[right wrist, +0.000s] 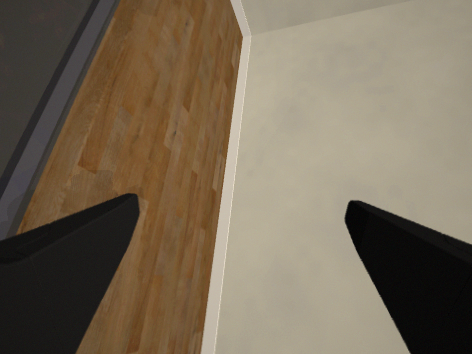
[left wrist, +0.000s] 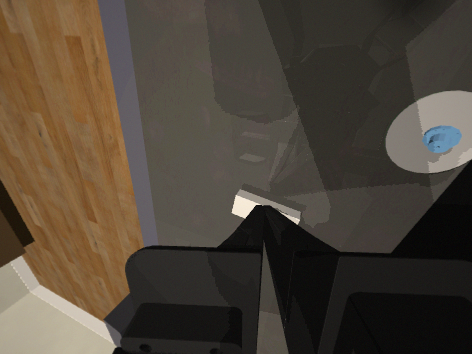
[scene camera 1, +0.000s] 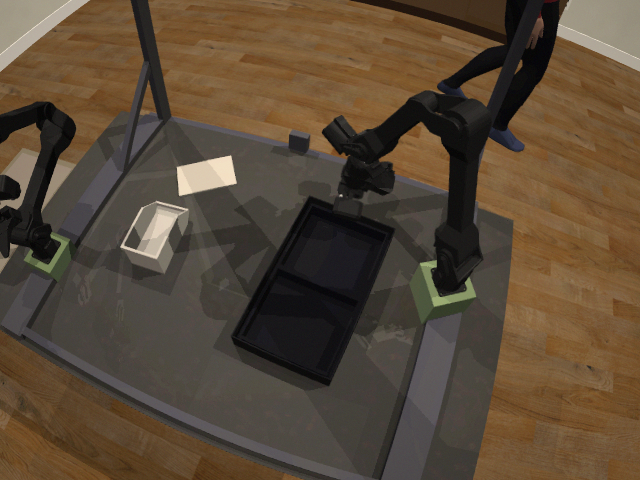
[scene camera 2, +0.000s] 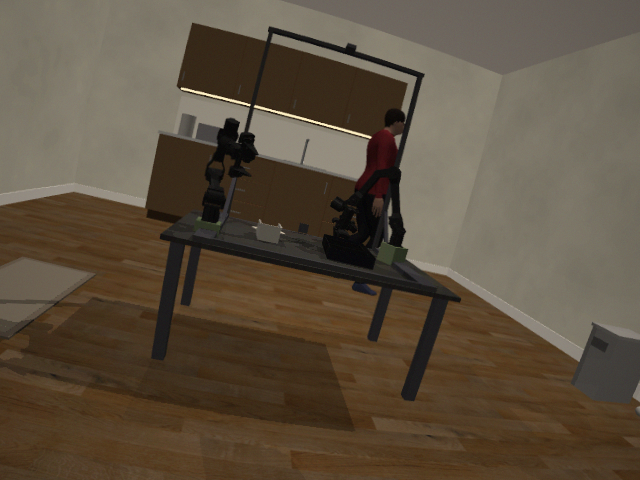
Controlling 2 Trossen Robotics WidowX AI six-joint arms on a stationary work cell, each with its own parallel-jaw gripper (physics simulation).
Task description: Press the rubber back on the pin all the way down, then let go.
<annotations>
left gripper: shut, holds nothing
right gripper: open, holds nothing
a rubber back: on a pin
</annotations>
